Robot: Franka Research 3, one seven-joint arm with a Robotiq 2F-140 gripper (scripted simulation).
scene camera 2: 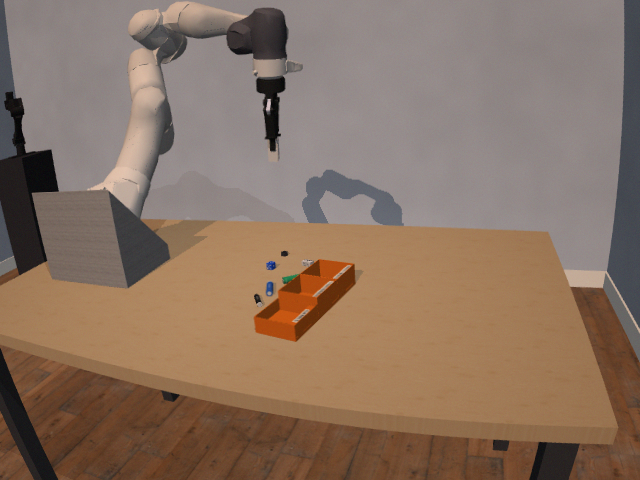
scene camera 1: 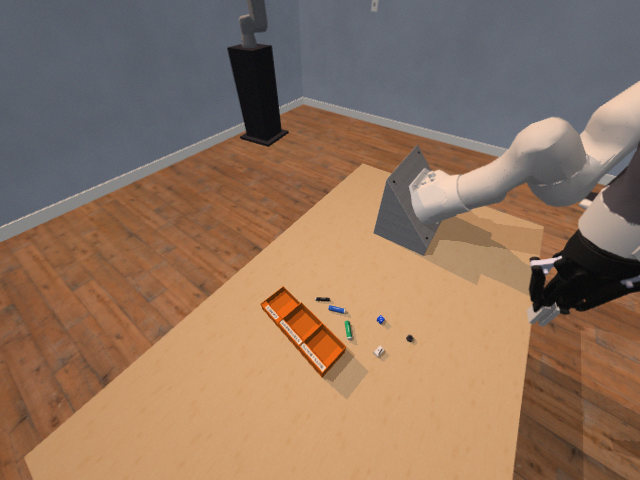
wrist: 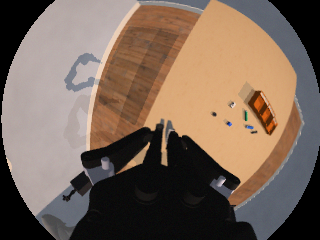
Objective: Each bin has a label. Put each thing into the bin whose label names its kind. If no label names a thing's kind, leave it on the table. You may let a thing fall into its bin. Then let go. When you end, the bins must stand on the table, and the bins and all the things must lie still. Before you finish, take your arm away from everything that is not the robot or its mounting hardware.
Labels:
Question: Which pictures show the gripper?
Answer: Scene camera 2, scene camera 1 and the wrist view: all of them.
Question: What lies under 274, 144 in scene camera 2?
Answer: The gripper.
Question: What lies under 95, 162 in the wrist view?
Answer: The gripper.

